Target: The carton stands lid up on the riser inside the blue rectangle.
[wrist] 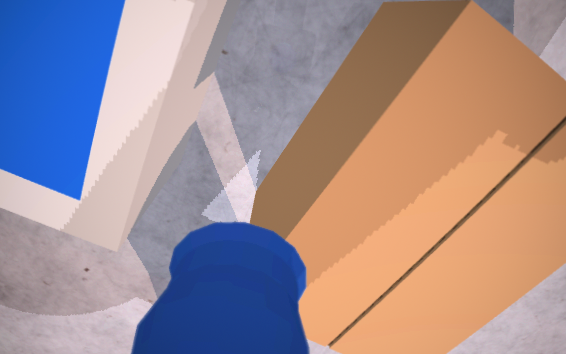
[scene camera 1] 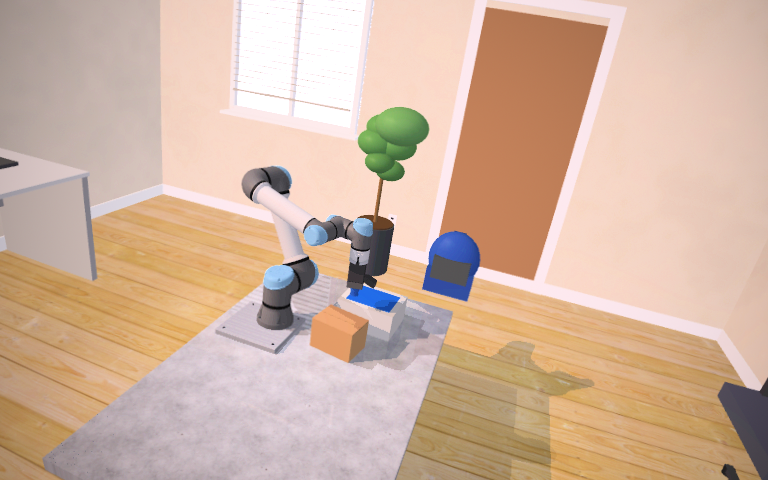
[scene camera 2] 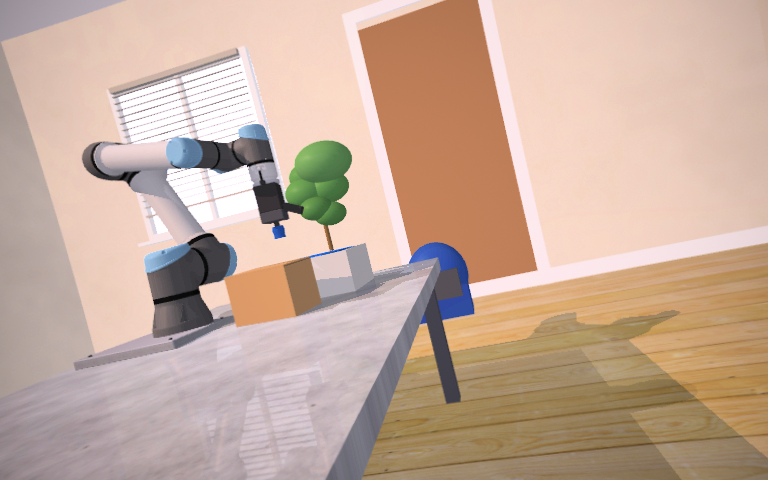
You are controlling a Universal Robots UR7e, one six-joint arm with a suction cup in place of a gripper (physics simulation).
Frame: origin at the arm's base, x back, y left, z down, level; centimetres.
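Seen in the pictures: hand at its tool point: (wrist: pixel 237 278) (scene camera 1: pixel 354 294) (scene camera 2: pixel 280 237); arm's base at its link origin: (scene camera 1: pixel 275 320) (scene camera 2: pixel 184 328).
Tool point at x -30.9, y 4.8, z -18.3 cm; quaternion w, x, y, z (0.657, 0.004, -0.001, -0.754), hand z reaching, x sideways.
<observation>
Offsets run from my tool point to a thing's top centre. Level surfaces: height alone.
The orange-brown carton {dy -9.3, dx +1.9, dz +6.7 cm} (scene camera 1: pixel 338 333) (scene camera 2: pixel 263 297) (wrist: pixel 400 225) stands on the table beside the riser. A dark seam runs across its top face in the wrist view. The riser {dy +14.2, dx -5.9, dz +7.7 cm} (scene camera 1: pixel 376 318) (scene camera 2: pixel 335 274) (wrist: pixel 145 50) is a pale block whose top bears the blue rectangle {dy +14.2, dx -5.9, dz +7.7 cm} (scene camera 1: pixel 376 298) (wrist: pixel 50 100); no carton stands on it. My gripper, a blue suction cup (scene camera 1: pixel 354 292) (scene camera 2: pixel 278 232) (wrist: pixel 237 240), is off and holds nothing. It hangs above the level of the carton's top. In the wrist view it overlaps the carton's near corner, beside the gap to the riser.
The table {dz +19.7 cm} (scene camera 1: pixel 271 418) (scene camera 2: pixel 141 418) carries the arm's base plate (scene camera 1: pixel 249 333) (scene camera 2: pixel 130 355) left of the carton. A potted plant (scene camera 1: pixel 380 249) (scene camera 2: pixel 322 164) stands behind the riser. A blue rounded object (scene camera 1: pixel 453 246) (scene camera 2: pixel 433 257) shows past the table's far right edge.
</observation>
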